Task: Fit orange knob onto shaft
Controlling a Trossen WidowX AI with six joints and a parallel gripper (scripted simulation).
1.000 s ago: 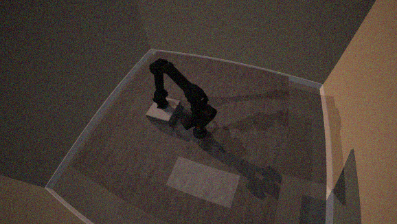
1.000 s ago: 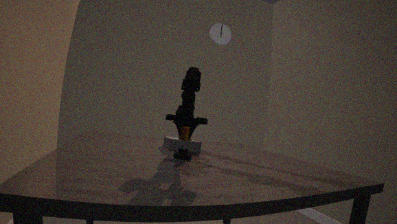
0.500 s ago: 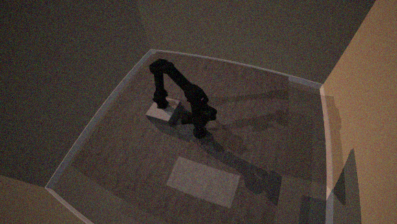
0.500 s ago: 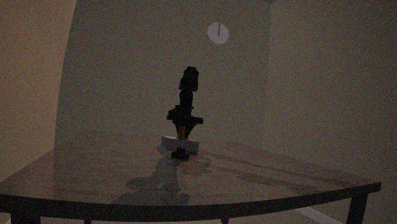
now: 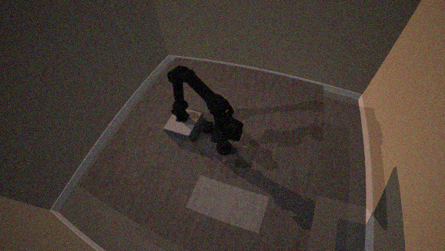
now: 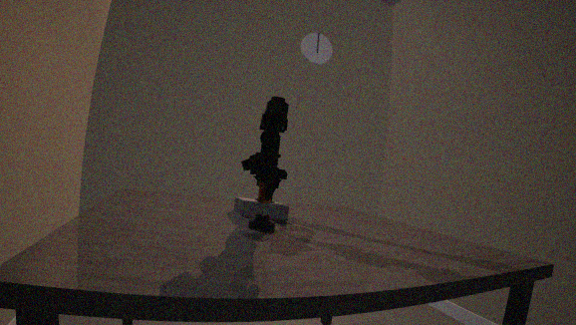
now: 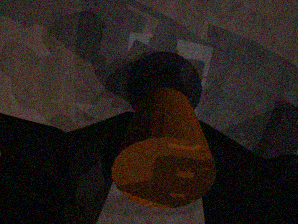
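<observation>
Now: the dark round pedestal 6 cm below my gripper tip. Also, from my gripper tip: orange knob 3 cm above.
</observation>
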